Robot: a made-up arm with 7 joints.
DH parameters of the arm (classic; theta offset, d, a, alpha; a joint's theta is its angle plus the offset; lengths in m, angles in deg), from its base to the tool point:
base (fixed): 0 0 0 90
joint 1: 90 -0.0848 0 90
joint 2: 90 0 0 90
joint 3: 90 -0.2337 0 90
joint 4: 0 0 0 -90
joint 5: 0 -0.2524 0 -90
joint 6: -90 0 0 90
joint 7: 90 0 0 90
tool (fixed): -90 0 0 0
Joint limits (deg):
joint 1: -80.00..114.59
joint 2: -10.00..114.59
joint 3: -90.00..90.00
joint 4: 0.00..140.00
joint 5: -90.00..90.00
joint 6: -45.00..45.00
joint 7: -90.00..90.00
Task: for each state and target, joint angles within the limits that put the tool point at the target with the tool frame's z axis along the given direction. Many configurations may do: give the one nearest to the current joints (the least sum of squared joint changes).
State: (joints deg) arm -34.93 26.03 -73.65 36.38 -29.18 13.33 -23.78
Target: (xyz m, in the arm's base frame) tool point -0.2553 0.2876 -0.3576 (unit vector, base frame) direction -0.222 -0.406 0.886
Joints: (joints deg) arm -37.53 30.12 -71.08 10.85 -28.11 22.65 -39.29
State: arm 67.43 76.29 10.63 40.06 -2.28 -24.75 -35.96
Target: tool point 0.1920 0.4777 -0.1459 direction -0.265 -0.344 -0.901
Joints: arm 14.59 60.38 11.16 37.01 -18.12 -45.00 -64.20
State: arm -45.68 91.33 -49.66 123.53 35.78 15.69 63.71
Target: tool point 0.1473 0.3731 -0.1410 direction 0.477 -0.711 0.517
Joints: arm -33.69 114.59 -37.19 86.90 5.21 39.35 50.53
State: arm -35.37 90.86 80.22 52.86 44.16 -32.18 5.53
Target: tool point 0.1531 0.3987 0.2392 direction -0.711 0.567 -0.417
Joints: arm -25.70 101.53 80.89 58.94 31.24 -45.00 43.98
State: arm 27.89 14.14 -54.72 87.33 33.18 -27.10 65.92
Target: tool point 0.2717 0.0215 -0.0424 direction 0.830 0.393 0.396
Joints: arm 76.75 44.57 -84.94 109.15 56.37 -27.10 90.00
